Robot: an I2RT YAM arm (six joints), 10 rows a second.
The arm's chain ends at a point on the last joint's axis. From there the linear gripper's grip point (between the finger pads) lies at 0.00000 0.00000 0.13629 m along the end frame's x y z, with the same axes.
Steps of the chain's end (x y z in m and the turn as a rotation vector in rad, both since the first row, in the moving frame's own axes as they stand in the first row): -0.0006, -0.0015, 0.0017, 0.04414, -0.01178, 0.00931; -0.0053, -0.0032, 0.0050, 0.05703, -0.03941, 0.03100; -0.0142, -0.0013, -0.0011, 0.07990, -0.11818, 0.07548; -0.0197, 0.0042, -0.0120, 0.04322, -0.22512, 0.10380; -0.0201, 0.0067, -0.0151, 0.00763, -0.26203, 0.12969; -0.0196, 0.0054, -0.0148, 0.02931, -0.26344, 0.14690
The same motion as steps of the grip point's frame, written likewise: -0.0022, -0.0075, 0.0016, 0.04414, -0.01178, 0.00931; -0.0105, -0.0110, 0.0047, 0.05703, -0.03941, 0.03100; -0.0298, -0.0127, -0.0025, 0.07990, -0.11818, 0.07548; -0.0498, -0.0032, -0.0156, 0.04322, -0.22512, 0.10380; -0.0552, 0.0034, -0.0197, 0.00763, -0.26203, 0.12969; -0.0547, -0.0012, -0.0196, 0.02931, -0.26344, 0.14690
